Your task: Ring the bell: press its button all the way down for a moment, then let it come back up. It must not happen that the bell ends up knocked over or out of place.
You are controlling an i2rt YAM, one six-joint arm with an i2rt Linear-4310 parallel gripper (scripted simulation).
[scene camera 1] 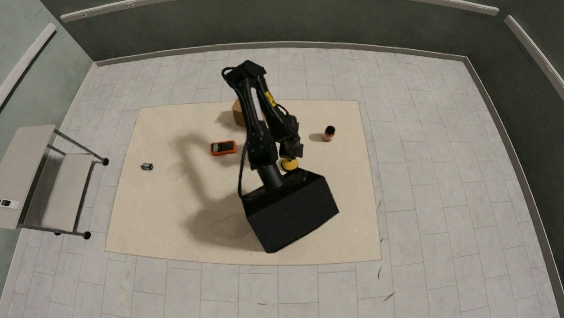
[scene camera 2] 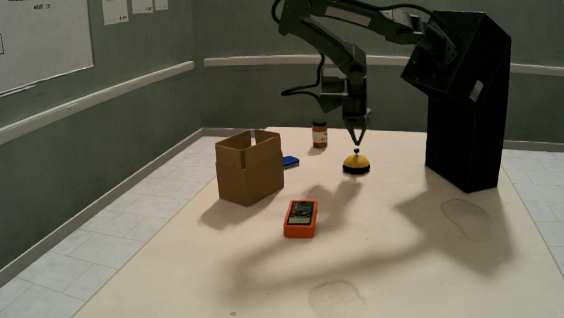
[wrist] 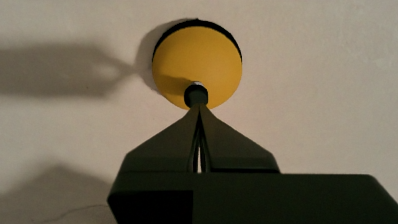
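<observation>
Visible: my gripper, a cardboard box, a bell. Wrist view: gripper there too.
</observation>
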